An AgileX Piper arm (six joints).
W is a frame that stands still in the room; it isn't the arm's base.
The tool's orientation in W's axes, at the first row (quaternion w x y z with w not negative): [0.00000 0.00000 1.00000 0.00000]
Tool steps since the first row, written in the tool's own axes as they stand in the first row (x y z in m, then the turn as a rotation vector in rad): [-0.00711 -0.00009 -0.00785 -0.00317 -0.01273 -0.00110]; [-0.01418 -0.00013 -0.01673 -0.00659 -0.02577 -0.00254]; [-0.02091 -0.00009 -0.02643 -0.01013 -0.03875 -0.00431]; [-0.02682 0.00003 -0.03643 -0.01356 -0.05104 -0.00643]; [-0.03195 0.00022 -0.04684 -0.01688 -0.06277 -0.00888]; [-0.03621 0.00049 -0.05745 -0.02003 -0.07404 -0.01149]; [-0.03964 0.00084 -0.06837 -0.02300 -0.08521 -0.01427]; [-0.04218 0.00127 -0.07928 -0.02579 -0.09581 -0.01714]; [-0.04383 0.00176 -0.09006 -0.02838 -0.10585 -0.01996]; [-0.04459 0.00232 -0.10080 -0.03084 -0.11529 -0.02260]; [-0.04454 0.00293 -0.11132 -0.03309 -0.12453 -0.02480]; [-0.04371 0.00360 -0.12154 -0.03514 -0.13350 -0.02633]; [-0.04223 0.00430 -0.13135 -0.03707 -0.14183 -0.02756]
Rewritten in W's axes. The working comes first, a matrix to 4 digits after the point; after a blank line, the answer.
The tool's axes in the first row as the columns of a matrix, in W's axes (used below as rounded here):
[-1.0000 0.0000 0.0000]
[0.0000 1.0000 0.0000]
[0.0000 0.0000 -1.0000]

[0.00711 -0.00009 0.00785 0.00317 -0.01273 0.00110]; [0.01418 -0.00013 0.01673 0.00659 -0.02577 0.00254]; [0.02091 -0.00009 0.02643 0.01013 -0.03875 0.00431]; [0.02682 0.00003 0.03643 0.01356 -0.05104 0.00643]; [0.03195 0.00022 0.04684 0.01688 -0.06277 0.00888]; [0.03621 0.00049 0.05745 0.02003 -0.07404 0.01149]; [0.03964 0.00084 0.06837 0.02300 -0.08521 0.01427]; [0.04218 0.00127 0.07928 0.02579 -0.09581 0.01714]; [0.04383 0.00176 0.09006 0.02838 -0.10585 0.01996]; [0.04459 0.00232 0.10080 0.03084 -0.11529 0.02260]; [0.04454 0.00293 0.11132 0.03309 -0.12453 0.02480]; [0.04371 0.00360 0.12154 0.03514 -0.13350 0.02633]; [0.04223 0.00430 0.13135 0.03707 -0.14183 0.02756]
